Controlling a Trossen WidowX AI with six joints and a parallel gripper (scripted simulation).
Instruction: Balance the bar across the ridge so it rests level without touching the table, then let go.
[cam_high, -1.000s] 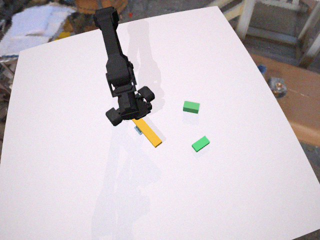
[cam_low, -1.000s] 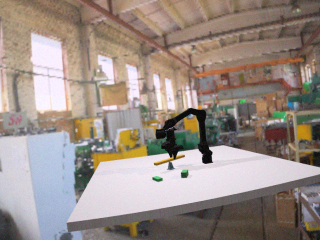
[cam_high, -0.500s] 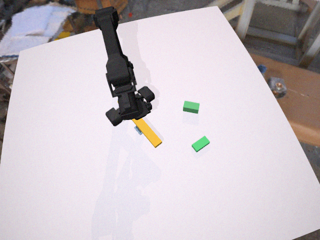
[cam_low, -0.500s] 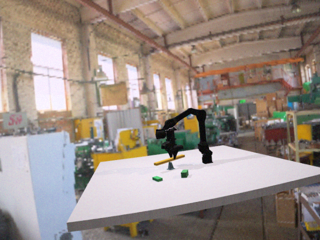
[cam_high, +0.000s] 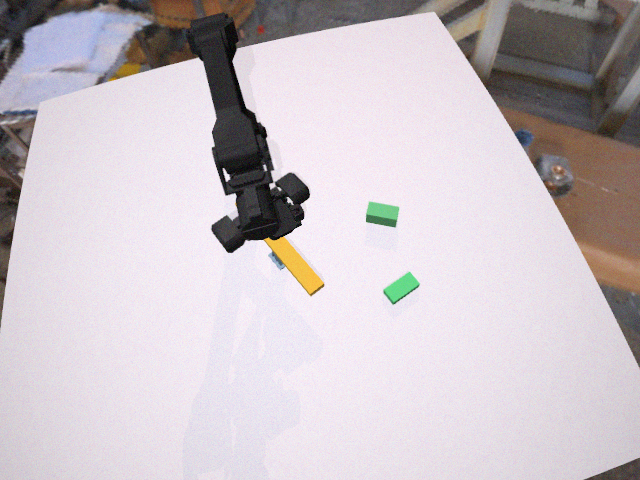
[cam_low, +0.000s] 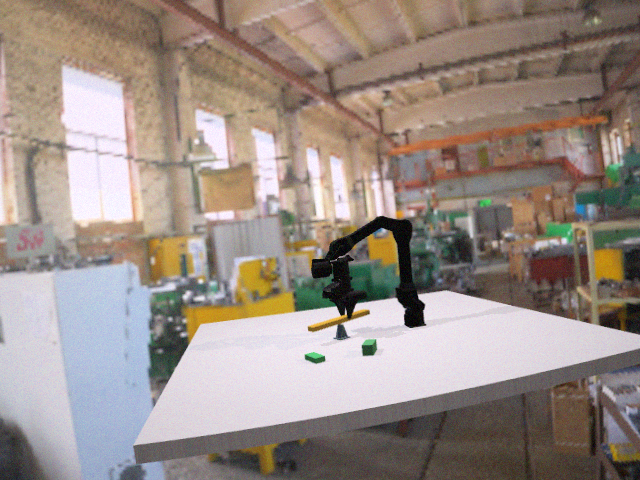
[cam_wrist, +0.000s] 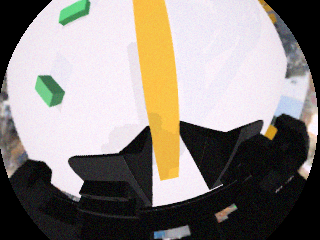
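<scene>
Right now the yellow bar is 30 mm ahead of my gripper tip and 10 mm to the left of it.
</scene>
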